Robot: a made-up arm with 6 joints. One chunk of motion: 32 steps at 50 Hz.
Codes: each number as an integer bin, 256 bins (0 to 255) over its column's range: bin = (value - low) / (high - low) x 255, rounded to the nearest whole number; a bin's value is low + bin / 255 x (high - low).
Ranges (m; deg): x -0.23..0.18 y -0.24..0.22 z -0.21..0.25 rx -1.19..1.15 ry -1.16..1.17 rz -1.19..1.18
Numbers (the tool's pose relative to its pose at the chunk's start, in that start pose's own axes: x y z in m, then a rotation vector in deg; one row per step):
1: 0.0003 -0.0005 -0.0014 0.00 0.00 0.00
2: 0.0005 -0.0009 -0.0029 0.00 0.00 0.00
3: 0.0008 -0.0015 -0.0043 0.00 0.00 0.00
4: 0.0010 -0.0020 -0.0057 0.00 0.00 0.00
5: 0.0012 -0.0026 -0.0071 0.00 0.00 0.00
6: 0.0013 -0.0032 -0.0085 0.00 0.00 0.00
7: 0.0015 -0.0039 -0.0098 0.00 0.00 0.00
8: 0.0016 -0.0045 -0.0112 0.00 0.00 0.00
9: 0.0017 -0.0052 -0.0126 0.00 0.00 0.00
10: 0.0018 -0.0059 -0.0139 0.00 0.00 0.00
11: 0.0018 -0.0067 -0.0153 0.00 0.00 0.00
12: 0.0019 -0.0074 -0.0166 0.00 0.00 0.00
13: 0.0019 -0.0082 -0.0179 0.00 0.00 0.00
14: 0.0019 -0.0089 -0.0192 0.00 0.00 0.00
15: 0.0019 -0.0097 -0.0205 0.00 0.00 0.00
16: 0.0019 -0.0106 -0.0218 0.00 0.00 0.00
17: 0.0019 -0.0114 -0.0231 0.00 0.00 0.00
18: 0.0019 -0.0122 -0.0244 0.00 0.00 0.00
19: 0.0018 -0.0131 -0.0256 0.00 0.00 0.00
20: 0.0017 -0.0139 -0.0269 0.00 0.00 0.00
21: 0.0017 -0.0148 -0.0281 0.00 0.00 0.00
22: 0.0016 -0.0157 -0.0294 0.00 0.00 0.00
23: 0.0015 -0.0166 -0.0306 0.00 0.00 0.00
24: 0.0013 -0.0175 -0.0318 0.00 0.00 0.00
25: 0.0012 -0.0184 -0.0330 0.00 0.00 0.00
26: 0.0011 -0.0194 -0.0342 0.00 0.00 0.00
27: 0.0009 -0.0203 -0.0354 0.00 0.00 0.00
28: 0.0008 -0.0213 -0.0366 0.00 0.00 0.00
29: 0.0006 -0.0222 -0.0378 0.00 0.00 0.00
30: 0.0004 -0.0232 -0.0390 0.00 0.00 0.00
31: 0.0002 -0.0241 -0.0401 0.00 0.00 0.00
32: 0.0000 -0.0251 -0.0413 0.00 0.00 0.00
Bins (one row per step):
1: 143 133 116 130 127 128
2: 143 133 115 130 127 128
3: 144 132 114 130 127 128
4: 144 132 113 130 127 128
5: 144 132 112 130 127 128
6: 144 131 112 130 127 128
7: 144 131 111 130 127 128
8: 144 131 110 130 127 128
9: 144 130 109 130 127 128
10: 144 130 109 130 127 128
11: 144 129 108 130 127 128
12: 144 129 107 130 127 128
13: 144 128 106 130 127 128
14: 144 128 106 130 127 128
15: 144 128 105 130 127 128
16: 144 127 104 130 127 128
17: 144 127 104 130 127 128
18: 144 126 103 130 127 128
19: 144 126 102 130 127 128
20: 144 125 102 130 127 128
21: 144 125 101 130 127 128
22: 144 124 100 130 127 128
23: 144 124 99 130 127 128
24: 144 123 99 130 127 128
25: 144 123 98 130 127 128
26: 144 122 97 130 127 128
27: 144 122 97 130 127 128
28: 144 121 96 130 127 128
29: 143 121 95 130 127 128
30: 143 120 95 130 127 128
31: 143 120 94 130 127 128
32: 143 119 94 130 127 128

